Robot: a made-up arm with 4 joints.
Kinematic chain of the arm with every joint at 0, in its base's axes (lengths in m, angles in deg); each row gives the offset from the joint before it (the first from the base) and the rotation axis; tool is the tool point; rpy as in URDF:
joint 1: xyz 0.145 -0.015 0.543 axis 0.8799 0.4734 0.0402
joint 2: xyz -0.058 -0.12 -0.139 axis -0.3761 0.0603 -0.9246
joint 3: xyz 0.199 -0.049 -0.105 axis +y
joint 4: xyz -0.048 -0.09 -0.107 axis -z
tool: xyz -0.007 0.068 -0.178 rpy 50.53 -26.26 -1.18
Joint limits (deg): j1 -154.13..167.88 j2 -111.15..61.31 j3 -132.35..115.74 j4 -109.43..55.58
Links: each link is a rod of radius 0.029 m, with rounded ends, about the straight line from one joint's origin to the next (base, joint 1, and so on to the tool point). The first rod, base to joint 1, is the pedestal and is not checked.
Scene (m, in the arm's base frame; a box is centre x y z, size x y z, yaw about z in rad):
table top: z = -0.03
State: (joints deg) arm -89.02 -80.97 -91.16 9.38
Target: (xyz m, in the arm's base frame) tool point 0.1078 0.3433 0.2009
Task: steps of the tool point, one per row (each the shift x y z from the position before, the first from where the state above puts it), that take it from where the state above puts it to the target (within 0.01 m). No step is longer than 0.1 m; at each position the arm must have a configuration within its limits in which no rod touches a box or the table.
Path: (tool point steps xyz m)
1: -0.0275 0.0268 -0.0523
2: -0.0378 0.0387 -0.0442
3: -0.0466 0.0484 -0.0317
4: -0.0531 0.0551 -0.0160
5: -0.0569 0.0581 0.0020
6: -0.0578 0.0573 0.0205
7: -0.0558 0.0526 0.0384

